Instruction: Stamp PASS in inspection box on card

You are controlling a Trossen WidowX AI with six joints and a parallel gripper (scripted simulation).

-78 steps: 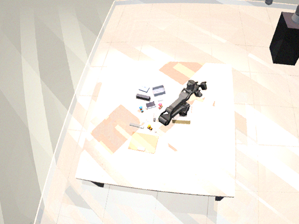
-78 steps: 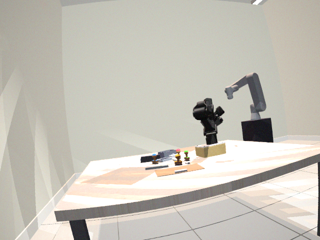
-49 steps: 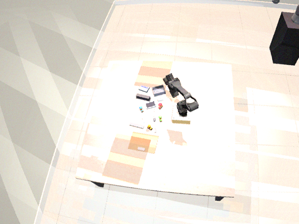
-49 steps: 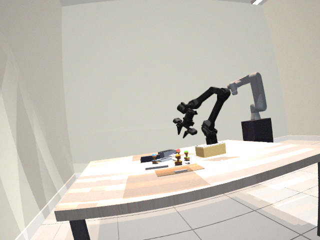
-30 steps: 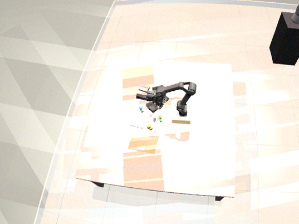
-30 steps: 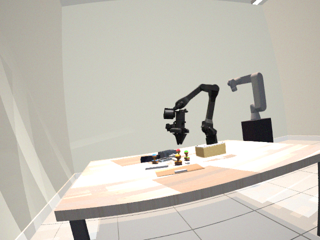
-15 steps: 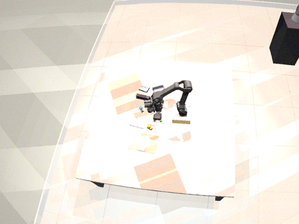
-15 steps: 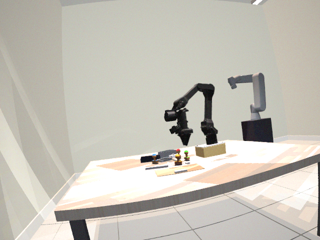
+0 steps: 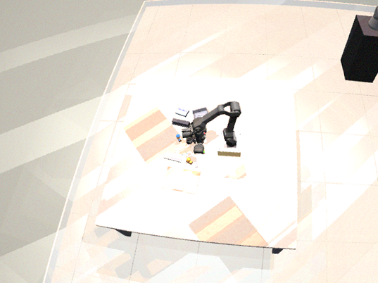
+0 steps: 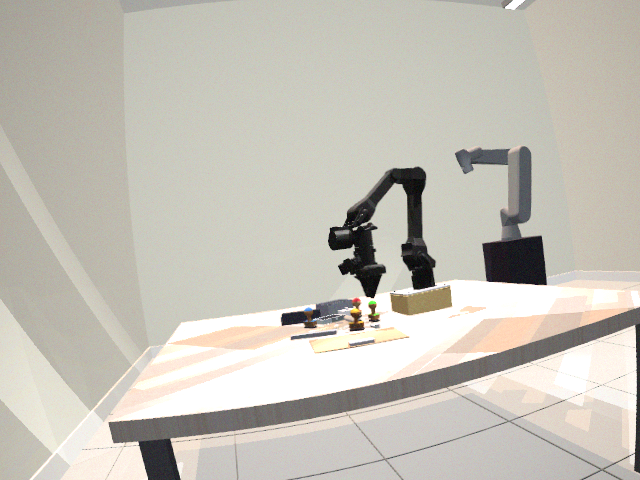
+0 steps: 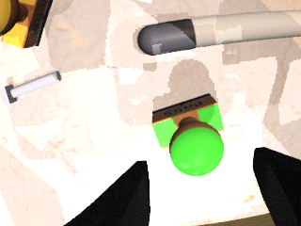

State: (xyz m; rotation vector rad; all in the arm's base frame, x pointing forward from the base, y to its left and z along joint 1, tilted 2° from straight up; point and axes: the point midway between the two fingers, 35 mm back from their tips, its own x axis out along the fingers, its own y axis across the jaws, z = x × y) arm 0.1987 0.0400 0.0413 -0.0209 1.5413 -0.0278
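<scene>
The green-knobbed stamp lies 5 cm below my gripper tip. From my gripper tip the other things lie so: marker: 6 cm below, 5 cm ahead, 3 cm to the right; then red-knobbed stamp: 12 cm to the right, 5 cm below, 1 cm ahead; then thin pin: 11 cm to the left, 7 cm below, 3 cm ahead.
</scene>
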